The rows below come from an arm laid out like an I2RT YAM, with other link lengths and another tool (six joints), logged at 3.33 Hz.
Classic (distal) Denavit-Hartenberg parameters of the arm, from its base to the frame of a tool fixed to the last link. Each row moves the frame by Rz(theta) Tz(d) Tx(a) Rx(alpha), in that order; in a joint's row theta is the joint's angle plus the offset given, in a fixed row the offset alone. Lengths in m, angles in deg.
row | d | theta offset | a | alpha
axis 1 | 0.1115 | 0 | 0.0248 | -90
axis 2 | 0 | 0 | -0.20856 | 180
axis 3 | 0 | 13.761 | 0.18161 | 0
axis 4 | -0.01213 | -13.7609 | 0.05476 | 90
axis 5 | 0.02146 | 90 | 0 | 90
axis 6 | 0.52 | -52.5 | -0.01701 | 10
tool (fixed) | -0.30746 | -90 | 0 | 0
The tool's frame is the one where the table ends.
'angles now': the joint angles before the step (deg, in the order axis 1, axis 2, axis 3, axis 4, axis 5, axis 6). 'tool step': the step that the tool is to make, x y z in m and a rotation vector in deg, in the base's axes. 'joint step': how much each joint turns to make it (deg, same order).
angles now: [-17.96 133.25 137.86 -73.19 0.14 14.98]
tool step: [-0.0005 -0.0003 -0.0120 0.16 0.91 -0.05]
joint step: [0.01 0.35 -3.19 2.62 0.14 0.01]
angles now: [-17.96 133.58 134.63 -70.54 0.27 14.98]
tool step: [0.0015 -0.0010 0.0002 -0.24 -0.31 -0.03]
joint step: [0.01 -0.03 -0.07 0.40 0.14 -0.01]
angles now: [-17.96 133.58 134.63 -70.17 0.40 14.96]
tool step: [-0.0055 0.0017 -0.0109 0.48 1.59 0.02]
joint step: [0.01 -0.01 -3.33 1.66 0.03 -0.02]
